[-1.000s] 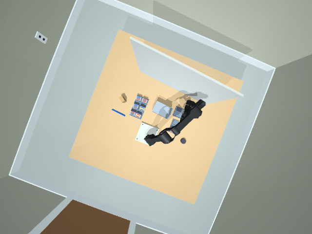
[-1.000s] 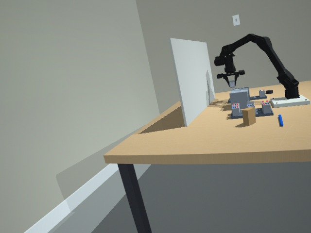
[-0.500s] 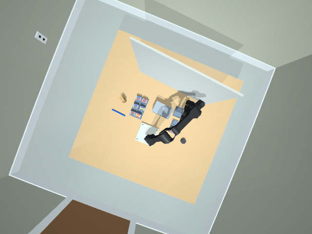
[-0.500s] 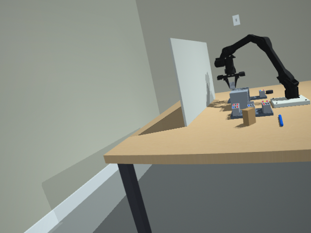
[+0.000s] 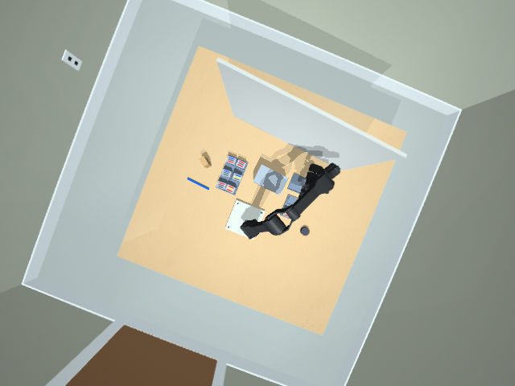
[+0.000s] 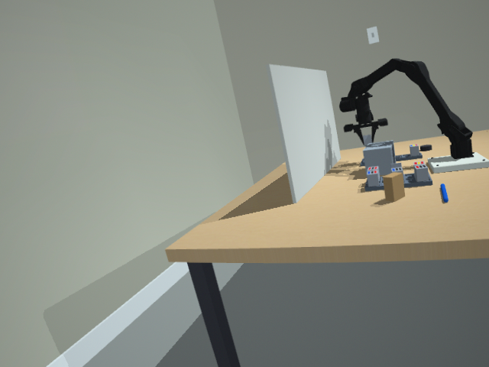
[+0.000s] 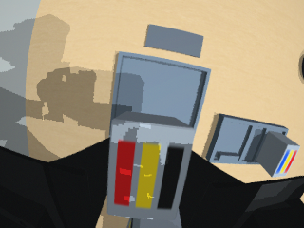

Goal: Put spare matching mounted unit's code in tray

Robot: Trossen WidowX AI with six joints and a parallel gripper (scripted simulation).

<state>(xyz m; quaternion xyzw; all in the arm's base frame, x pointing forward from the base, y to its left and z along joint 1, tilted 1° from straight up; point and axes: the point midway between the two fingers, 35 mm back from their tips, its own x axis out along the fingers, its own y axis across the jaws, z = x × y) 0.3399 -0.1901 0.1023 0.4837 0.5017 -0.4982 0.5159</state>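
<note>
Now: gripper tip 80 mm above the grey-blue tray, 10 mm to the right of it and 10 mm past it. From my gripper tip the other things lie so: mounted unit (190 mm to the left, 50 mm behind, 30 mm below); grey spare (30 mm above); black puck (250 mm behind, 120 mm to the right, 70 mm below).
</note>
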